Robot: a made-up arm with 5 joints. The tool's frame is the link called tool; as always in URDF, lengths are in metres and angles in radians.
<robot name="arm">
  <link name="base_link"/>
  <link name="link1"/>
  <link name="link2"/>
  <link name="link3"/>
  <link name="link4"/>
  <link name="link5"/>
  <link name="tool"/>
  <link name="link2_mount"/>
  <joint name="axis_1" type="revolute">
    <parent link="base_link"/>
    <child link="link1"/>
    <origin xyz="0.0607 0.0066 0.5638" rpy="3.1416 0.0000 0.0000"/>
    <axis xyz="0 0 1"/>
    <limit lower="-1.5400" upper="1.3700" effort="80" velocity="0.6"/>
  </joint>
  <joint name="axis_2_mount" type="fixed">
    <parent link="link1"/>
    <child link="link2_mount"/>
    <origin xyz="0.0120 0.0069 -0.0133" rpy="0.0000 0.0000 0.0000"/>
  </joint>
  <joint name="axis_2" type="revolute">
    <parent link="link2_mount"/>
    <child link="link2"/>
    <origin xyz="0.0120 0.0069 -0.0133" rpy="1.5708 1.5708 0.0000"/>
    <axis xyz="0 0 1"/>
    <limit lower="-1.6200" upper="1.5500" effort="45" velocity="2.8"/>
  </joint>
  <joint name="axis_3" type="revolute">
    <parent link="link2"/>
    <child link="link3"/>
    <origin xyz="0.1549 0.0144 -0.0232" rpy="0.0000 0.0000 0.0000"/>
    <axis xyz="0 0 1"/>
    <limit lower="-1.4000" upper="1.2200" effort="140" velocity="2.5"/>
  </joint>
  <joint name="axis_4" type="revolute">
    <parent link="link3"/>
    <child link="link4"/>
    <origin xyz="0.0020 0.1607 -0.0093" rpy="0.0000 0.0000 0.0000"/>
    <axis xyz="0 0 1"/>
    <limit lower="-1.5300" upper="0.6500" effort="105" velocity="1.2"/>
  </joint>
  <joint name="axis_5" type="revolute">
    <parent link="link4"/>
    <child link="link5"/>
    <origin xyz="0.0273 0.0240 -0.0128" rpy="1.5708 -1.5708 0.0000"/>
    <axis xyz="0 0 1"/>
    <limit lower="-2.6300" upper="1.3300" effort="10" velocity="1.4"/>
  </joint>
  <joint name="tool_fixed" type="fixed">
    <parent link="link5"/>
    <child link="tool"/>
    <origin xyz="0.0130 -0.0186 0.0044" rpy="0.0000 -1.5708 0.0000"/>
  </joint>
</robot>
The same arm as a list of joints. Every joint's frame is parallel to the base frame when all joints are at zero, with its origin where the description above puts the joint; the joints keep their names.
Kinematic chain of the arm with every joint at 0, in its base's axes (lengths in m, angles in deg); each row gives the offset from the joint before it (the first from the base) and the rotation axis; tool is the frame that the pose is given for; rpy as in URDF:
axis_1: xyz 0.0607 0.0066 0.5638 axis -z
axis_2: xyz 0.0240 -0.0138 0.0266 axis +y
axis_3: xyz 0.0144 -0.0232 0.1549 axis +y
axis_4: xyz 0.1607 -0.0093 0.0020 axis +y
axis_5: xyz 0.0240 -0.0128 0.0273 axis -x
tool: xyz -0.0044 0.0130 0.0186 rpy -90.00 0.00 -180.00
Joint limits (deg, base to tool): -88.24..78.50 -92.82..88.81 -80.21..69.90 -87.66..37.24 -150.69..76.20

